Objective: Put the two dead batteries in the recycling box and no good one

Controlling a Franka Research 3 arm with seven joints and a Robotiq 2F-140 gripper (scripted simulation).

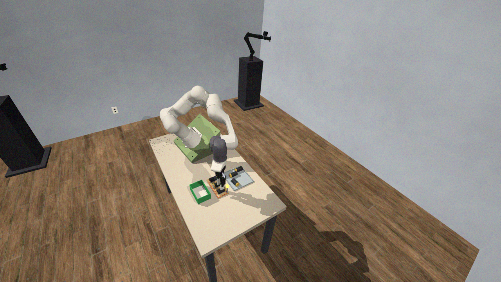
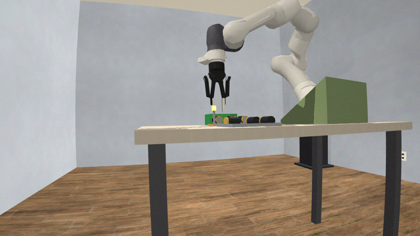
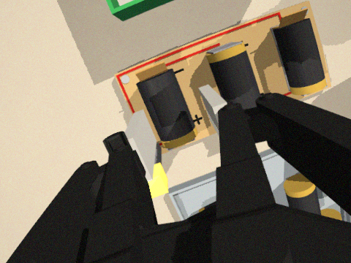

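My gripper is now 6 cm above the bulb post, 4 cm to the right of it and 3 cm short of it. From my hand the other things lie so: battery holder 9 cm below, 6 cm behind; green recycling box 14 cm to the right, 8 cm below, 5 cm behind; grey tray 17 cm to the left, 9 cm below, 7 cm behind.
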